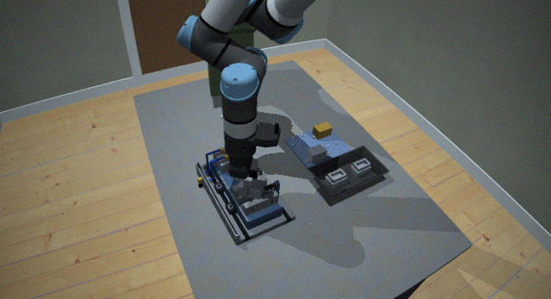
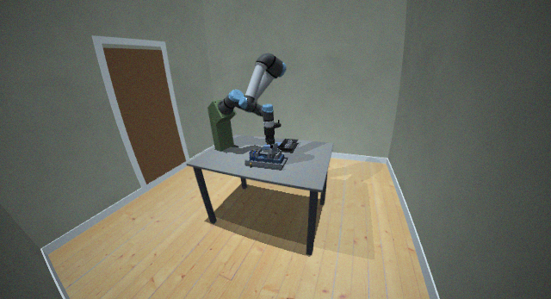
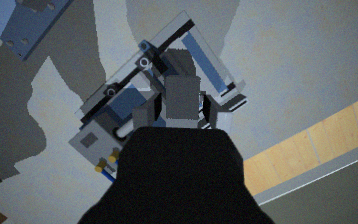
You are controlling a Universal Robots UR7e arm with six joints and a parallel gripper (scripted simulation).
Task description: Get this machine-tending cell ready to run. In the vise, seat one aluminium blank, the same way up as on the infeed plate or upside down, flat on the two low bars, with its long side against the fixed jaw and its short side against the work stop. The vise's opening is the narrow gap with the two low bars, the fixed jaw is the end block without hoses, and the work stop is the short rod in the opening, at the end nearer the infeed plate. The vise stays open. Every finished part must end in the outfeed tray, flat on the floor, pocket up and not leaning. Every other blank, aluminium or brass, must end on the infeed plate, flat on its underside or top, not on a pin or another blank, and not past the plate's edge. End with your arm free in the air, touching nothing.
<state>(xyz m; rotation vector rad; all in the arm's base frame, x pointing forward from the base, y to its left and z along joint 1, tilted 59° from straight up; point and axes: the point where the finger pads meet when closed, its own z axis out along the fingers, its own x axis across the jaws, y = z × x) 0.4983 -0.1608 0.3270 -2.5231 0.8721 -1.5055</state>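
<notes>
My hand is 10 cm above the vise, 6 cm past it and 2 cm to the right of it. Round my hand: brass blank (41 cm to the left, 11 cm below, 11 cm behind).
</notes>
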